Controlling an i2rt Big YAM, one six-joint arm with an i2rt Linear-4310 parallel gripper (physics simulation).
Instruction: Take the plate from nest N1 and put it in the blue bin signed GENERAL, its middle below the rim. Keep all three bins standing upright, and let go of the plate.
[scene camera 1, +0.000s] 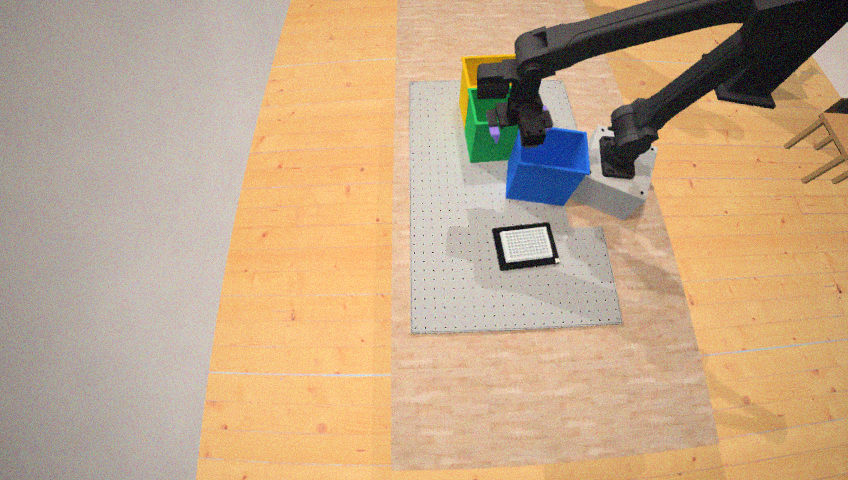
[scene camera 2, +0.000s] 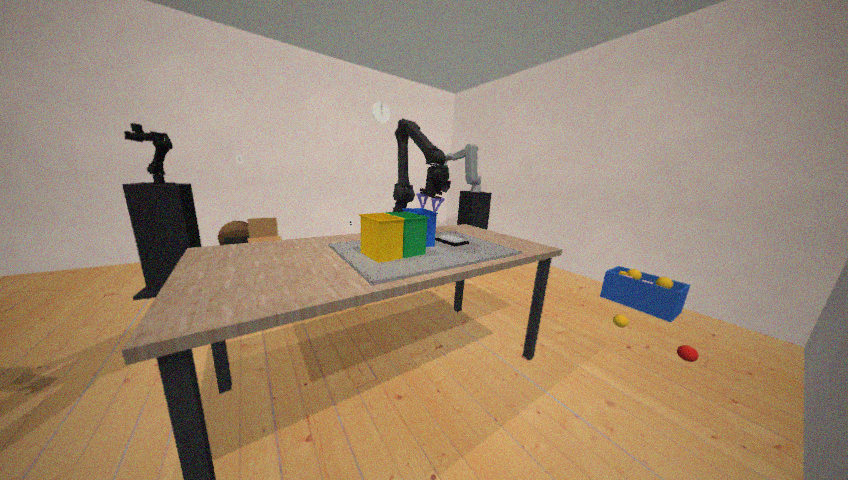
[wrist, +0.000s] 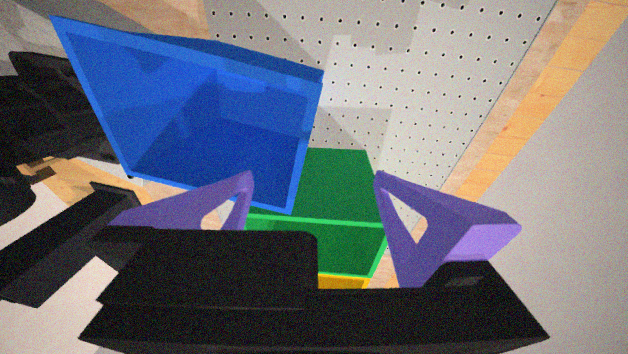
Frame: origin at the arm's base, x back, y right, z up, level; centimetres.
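Seen in the pictures: gripper, between the fingertips: (scene camera 1: 515, 139) (scene camera 2: 428, 210) (wrist: 313, 177); arm's base, origin of its link: (scene camera 1: 615, 158) (wrist: 85, 112).
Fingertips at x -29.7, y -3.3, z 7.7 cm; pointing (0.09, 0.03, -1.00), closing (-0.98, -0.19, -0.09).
Offsets run from my fingertips to a thing's top centre. Level surfaces: height alone.
The white plate {dx +6.8, dy -20.1, dz -17.0 cm} (scene camera 1: 526, 243) (scene camera 2: 453, 238) lies flat in the black nest {dx +6.8, dy -20.1, dz -18.1 cm} (scene camera 1: 529, 263); it does not show in the wrist view. The blue bin {dx +10.1, dy +0.0, dz -1.6 cm} (scene camera 1: 541, 178) (scene camera 2: 430, 228) (wrist: 200, 125) stands upright, turned at an angle to the green bin {dx -2.3, dy +13.1, dz -1.6 cm} (scene camera 1: 487, 145) (scene camera 2: 414, 236) (wrist: 335, 185), close to the arm's base. No sign is readable. The yellow bin {dx -4.8, dy +25.9, dz -1.6 cm} (scene camera 1: 471, 74) (scene camera 2: 380, 237) (wrist: 345, 281) stands upright behind the green one, partly hidden by the arm. My gripper (scene camera 1: 519, 121) (scene camera 2: 429, 209) (wrist: 313, 177) is open and empty, its purple fingers pointing down above the green bin and the blue bin's near rim.
The bins and nest are on a grey perforated mat {dz -19.6 cm} (scene camera 1: 446, 297) (scene camera 2: 380, 273) on the wooden table {dz -20.9 cm} (scene camera 1: 535, 404) (scene camera 2: 249, 279). The arm's grey base block (scene camera 1: 618, 202) is right beside the blue bin. A black pedestal (scene camera 2: 160, 231) with another arm stands behind the table.
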